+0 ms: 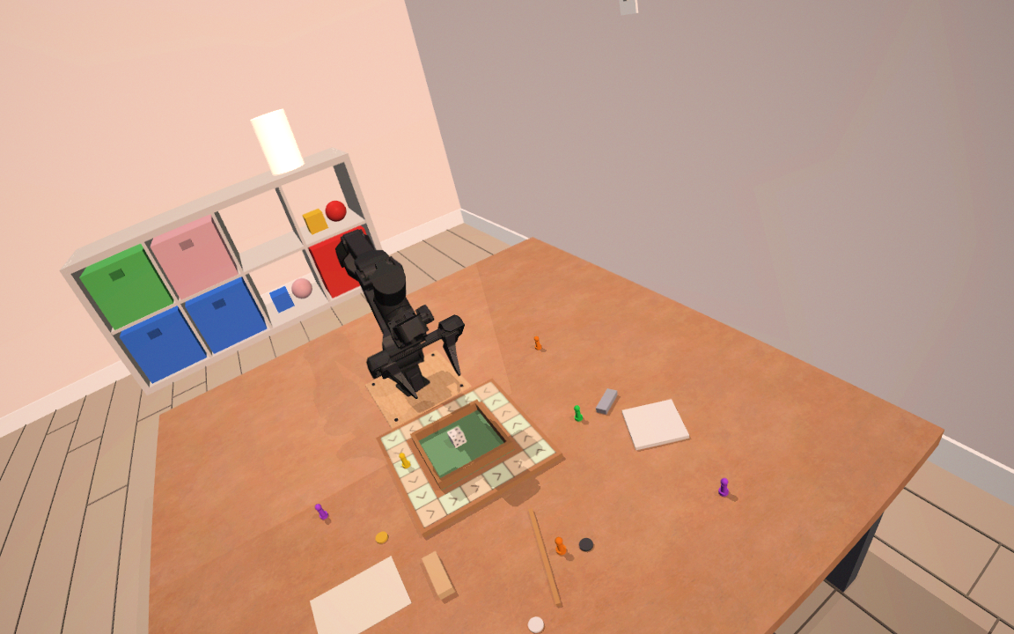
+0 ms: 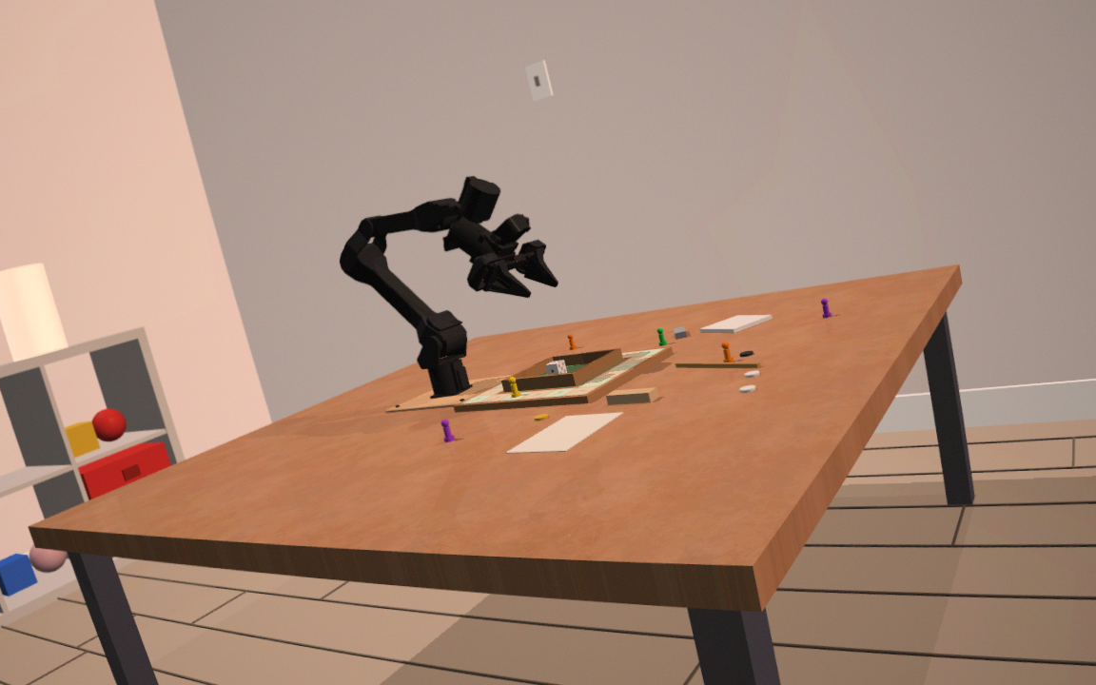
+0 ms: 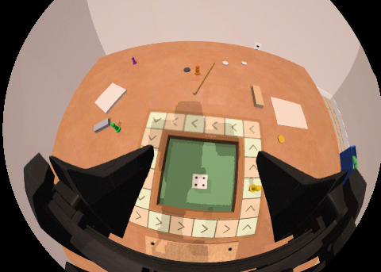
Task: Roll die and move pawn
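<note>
Now: the yellow pawn 5 cm behind my gripper tip, 10 cm to the right of it and 14 cm below it. The rest, counted from my gripper tip: green dice tray 16 cm below; then green pawn 12 cm ahead, 20 cm to the left, 15 cm below; then white die 1 cm behind, 14 cm below.
</note>
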